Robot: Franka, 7 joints.
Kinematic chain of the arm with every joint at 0, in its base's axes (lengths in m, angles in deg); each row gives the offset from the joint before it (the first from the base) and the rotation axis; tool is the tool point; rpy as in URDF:
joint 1: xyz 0 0 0.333 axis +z
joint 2: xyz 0 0 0 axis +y
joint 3: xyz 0 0 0.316 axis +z
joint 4: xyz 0.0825 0 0 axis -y
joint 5: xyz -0.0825 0 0.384 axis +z
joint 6: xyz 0 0 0 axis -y
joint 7: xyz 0.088 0 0 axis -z
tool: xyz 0 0 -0.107 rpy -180 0 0
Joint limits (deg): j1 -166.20..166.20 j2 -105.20..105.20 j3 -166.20..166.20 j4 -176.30..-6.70 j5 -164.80..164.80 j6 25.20..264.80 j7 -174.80..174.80
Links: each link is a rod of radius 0.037 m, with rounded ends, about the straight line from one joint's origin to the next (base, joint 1, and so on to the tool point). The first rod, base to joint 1, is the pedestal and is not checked.
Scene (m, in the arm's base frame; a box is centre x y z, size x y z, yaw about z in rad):
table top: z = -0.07
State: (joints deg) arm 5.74 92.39 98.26 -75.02 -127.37 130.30 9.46
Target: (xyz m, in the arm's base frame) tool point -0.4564 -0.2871 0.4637
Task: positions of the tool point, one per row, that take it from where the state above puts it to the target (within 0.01 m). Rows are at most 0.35 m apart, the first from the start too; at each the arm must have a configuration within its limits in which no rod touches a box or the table.
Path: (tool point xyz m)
1: 0.2634 0.6602 0.5826
2: -0.0122 0.6016 0.7299
3: -0.2713 0.4319 0.7895
4: -0.4512 0.1854 0.7540
5: -0.5135 -0.0770 0.6358
6: -0.4564 -0.2871 0.4637

